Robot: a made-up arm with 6 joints.
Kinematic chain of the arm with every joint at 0, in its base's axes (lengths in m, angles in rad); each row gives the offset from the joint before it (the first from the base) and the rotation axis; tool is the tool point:
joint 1: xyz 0 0 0.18 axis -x
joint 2: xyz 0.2 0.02 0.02 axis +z
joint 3: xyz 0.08 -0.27 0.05 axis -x
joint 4: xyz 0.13 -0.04 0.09 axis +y
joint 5: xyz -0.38 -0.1 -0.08 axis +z
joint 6: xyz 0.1 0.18 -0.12 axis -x
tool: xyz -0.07 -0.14 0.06
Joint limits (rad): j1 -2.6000..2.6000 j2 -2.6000..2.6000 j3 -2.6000..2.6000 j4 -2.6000..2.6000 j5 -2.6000..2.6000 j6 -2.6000..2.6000
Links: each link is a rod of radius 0.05 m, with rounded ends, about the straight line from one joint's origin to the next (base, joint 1, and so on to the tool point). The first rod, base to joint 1, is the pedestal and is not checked.
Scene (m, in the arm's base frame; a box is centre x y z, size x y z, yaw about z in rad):
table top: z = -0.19
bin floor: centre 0.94 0.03 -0.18 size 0.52 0.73 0.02 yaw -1
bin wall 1: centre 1.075 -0.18 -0.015 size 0.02 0.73 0.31 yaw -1
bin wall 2: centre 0.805 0.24 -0.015 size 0.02 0.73 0.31 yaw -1
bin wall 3: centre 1.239 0.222 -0.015 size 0.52 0.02 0.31 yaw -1
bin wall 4: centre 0.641 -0.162 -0.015 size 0.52 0.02 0.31 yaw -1
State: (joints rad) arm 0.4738 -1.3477 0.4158 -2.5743 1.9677 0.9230
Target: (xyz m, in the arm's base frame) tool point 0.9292 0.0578 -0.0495
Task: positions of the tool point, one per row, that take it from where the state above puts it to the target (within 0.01 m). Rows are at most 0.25 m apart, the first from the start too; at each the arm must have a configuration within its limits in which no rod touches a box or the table.
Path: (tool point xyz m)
1: -0.0376 -0.6483 0.6322
2: 0.0740 -0.5888 0.7395
3: 0.2018 -0.4748 0.8269
4: 0.3263 -0.3084 0.8715
5: 0.5163 -0.3714 0.7665
6: 0.6826 -0.3857 0.6216
7: 0.8148 -0.3424 0.4586
8: 0.9051 -0.2417 0.3014
9: 0.9482 -0.0931 0.1721
10: 0.9422 0.0867 0.0875
11: 0.9600 0.0641 0.0492
12: 0.9624 0.0506 0.0110
13: 0.9511 0.0484 -0.0234
14: 0.9292 0.0578 -0.0495

